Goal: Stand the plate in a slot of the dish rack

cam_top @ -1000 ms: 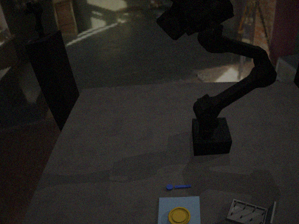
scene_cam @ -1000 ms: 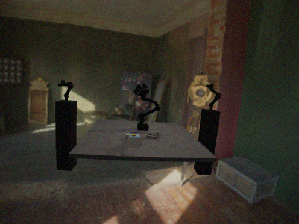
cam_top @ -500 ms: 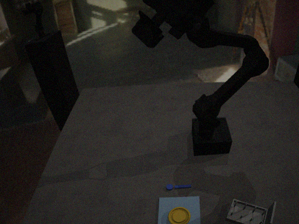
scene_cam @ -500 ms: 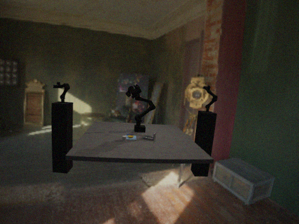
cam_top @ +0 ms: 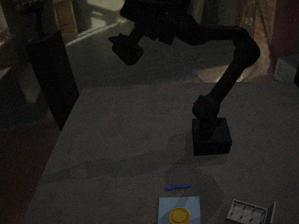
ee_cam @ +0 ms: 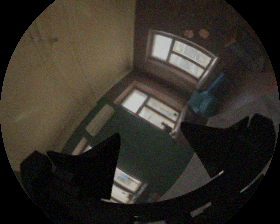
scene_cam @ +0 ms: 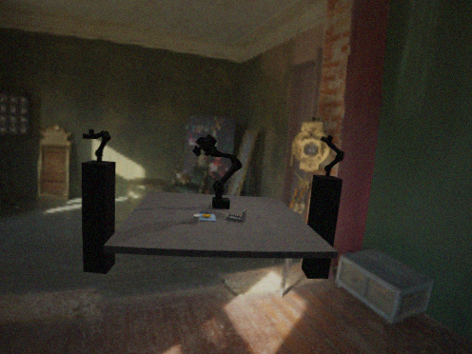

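The yellow plate lies 100 mm ahead of my gripper tip, 90 mm to the left of it and 530 mm below it. Round my gripper tip: light blue mat: 90 mm ahead, 90 mm to the left, 540 mm below; then blue spoon: 20 mm behind, 70 mm to the left, 540 mm below; then dish rack: 90 mm ahead, 310 mm to the left, 520 mm below.
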